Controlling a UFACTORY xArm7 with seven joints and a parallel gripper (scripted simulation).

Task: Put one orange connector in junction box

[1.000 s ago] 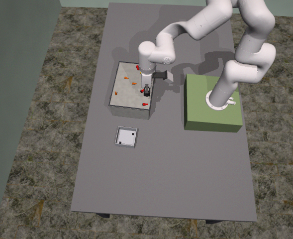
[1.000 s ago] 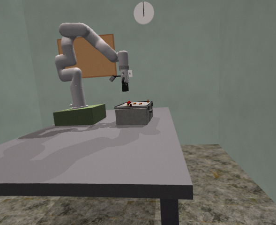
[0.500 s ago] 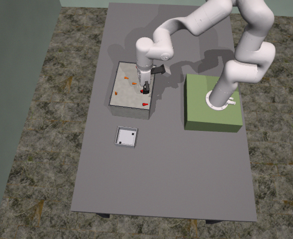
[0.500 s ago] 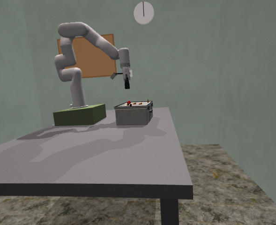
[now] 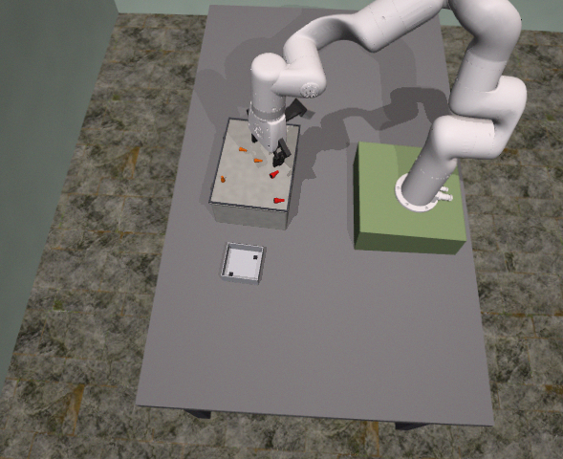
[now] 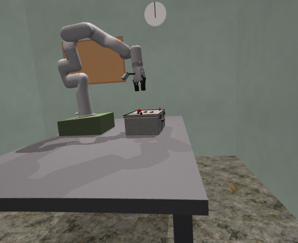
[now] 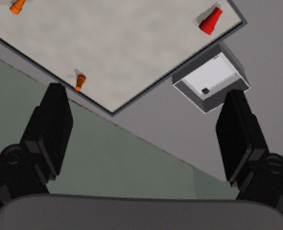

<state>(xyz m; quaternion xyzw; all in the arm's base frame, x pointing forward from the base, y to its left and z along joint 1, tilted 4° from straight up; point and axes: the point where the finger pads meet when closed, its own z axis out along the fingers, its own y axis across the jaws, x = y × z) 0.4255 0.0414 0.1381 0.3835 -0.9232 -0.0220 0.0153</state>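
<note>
My hand is 50 mm short of the tool case, 60 mm to the left of it and 190 mm above it. From my hand the other things lie so: yellow connector (20 mm ahead, 140 mm to the right, 150 mm below).
</note>
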